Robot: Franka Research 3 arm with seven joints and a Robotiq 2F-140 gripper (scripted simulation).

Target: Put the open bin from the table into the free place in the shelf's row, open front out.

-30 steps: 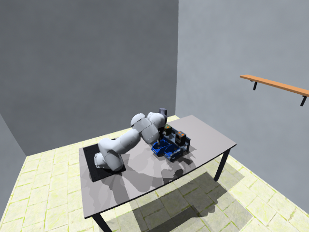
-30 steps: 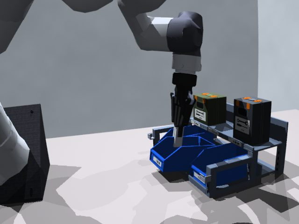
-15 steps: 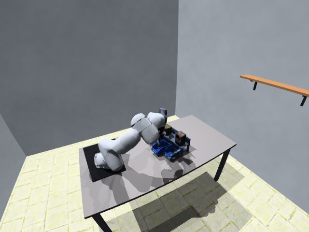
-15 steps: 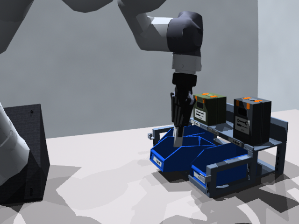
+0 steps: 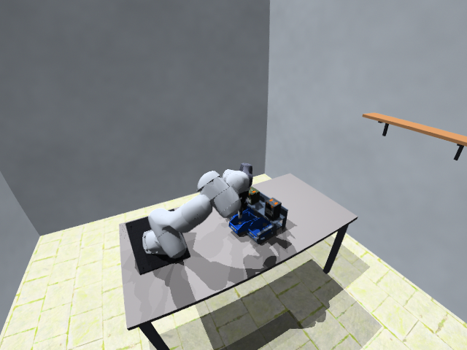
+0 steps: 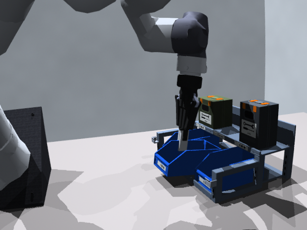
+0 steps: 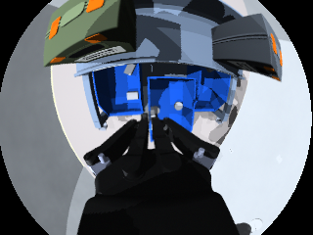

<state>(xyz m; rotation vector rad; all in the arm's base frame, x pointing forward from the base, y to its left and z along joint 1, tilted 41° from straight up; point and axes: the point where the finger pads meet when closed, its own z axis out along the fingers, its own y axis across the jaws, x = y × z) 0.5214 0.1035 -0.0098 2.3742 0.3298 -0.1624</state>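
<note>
My gripper is now 120 mm short of the shelf floor, 10 mm to the left of it and 90 mm above it. From my hand the other things lie so: green case: 140 mm ahead, 110 mm to the left, 60 mm above; black box: 200 mm ahead, 110 mm to the right, 70 mm above.
</note>
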